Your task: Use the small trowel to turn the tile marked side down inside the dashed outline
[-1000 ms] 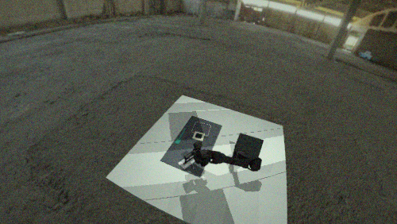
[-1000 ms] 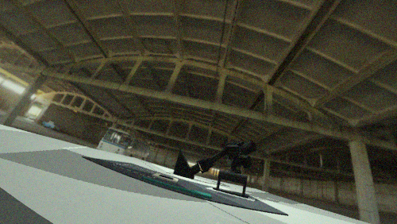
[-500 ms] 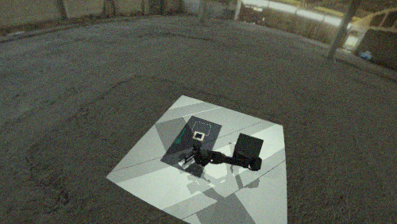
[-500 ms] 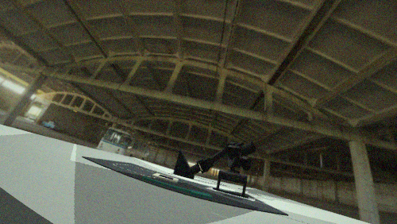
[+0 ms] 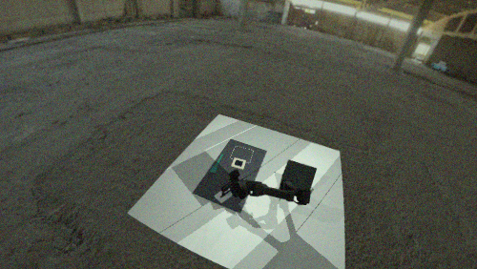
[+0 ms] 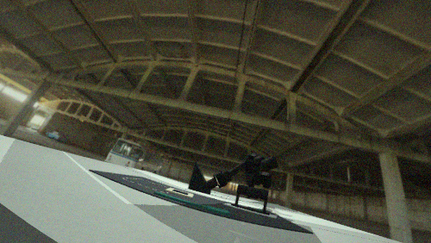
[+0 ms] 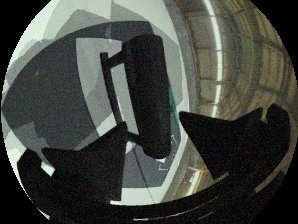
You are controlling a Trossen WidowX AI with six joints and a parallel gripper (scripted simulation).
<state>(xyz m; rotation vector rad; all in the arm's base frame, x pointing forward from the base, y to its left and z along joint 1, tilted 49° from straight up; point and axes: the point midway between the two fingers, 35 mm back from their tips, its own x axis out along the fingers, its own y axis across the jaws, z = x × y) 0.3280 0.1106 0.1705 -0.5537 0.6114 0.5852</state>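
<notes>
The small trowel is 1 cm behind my gripper tip and 3 cm below it. Also, from my gripper tip: light tile 5 cm ahead, 25 cm to the right, 6 cm below; dark mat 5 cm ahead, 18 cm to the right, 9 cm below; teal strip 19 cm ahead, 15 cm to the right, 6 cm below.
</notes>
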